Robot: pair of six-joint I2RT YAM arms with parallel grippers.
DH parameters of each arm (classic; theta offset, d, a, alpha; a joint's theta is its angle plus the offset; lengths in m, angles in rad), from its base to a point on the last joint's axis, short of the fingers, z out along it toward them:
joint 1: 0 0.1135 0.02 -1.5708
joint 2: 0 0 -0.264 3.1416
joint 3: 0.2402 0 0.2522 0
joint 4: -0.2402 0 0.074 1.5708
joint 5: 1.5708 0 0 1.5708
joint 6: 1.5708 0.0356 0 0
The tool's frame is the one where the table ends.
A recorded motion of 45 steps. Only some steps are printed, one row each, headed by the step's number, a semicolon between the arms.
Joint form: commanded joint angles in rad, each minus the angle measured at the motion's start. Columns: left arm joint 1, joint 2, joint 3, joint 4, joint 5, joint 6; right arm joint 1, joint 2, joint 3, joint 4, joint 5, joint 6.
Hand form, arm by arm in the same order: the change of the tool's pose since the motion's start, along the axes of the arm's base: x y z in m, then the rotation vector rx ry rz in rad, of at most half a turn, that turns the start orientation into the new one. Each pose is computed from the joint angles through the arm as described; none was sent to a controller.
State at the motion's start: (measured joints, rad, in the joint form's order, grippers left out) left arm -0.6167 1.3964 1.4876 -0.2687 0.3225 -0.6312; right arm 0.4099 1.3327 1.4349 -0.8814 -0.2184 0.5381
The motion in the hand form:
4: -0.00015 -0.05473 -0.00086 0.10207 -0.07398 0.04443; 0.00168 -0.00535 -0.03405 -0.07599 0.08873 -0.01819
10: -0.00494 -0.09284 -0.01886 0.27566 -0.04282 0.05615; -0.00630 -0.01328 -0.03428 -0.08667 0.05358 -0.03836
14: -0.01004 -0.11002 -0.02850 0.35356 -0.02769 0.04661; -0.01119 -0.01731 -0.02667 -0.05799 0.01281 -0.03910
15: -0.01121 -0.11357 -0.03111 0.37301 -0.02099 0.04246; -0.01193 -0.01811 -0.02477 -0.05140 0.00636 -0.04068
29: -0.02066 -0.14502 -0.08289 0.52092 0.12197 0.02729; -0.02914 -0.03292 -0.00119 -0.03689 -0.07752 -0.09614
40: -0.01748 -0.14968 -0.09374 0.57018 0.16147 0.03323; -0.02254 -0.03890 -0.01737 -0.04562 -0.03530 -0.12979
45: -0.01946 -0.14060 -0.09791 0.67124 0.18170 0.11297; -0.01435 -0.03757 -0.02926 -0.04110 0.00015 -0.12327
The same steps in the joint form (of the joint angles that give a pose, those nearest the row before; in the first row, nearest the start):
4: -0.1476 0.1314 0.1255 -0.0214 -0.2124 0.0892; -0.0170 0.0037 -0.1026 -0.0098 0.0270 -0.0232
10: -0.2416 0.2386 0.2254 -0.1652 -0.3476 0.1481; -0.0304 -0.0452 -0.1460 0.0112 0.0490 -0.0352
14: -0.2849 0.2861 0.2668 -0.2297 -0.3960 0.1664; -0.0400 -0.0780 -0.1518 0.0329 0.0344 -0.0353
15: -0.2936 0.2970 0.2765 -0.2481 -0.4040 0.1692; -0.0423 -0.0829 -0.1500 0.0350 0.0311 -0.0335
29: -0.3634 0.3918 0.2562 -0.3435 -0.4579 0.0981; -0.0705 -0.1629 -0.1275 0.0179 0.0616 -0.0287
40: -0.3639 0.4286 0.2799 -0.3938 -0.4661 0.0867; -0.1042 -0.1541 -0.1772 0.0361 0.0567 -0.0220
45: -0.3636 0.4251 0.2857 -0.4941 -0.5594 0.0791; -0.1122 -0.1258 -0.2000 0.0559 0.0351 -0.0197

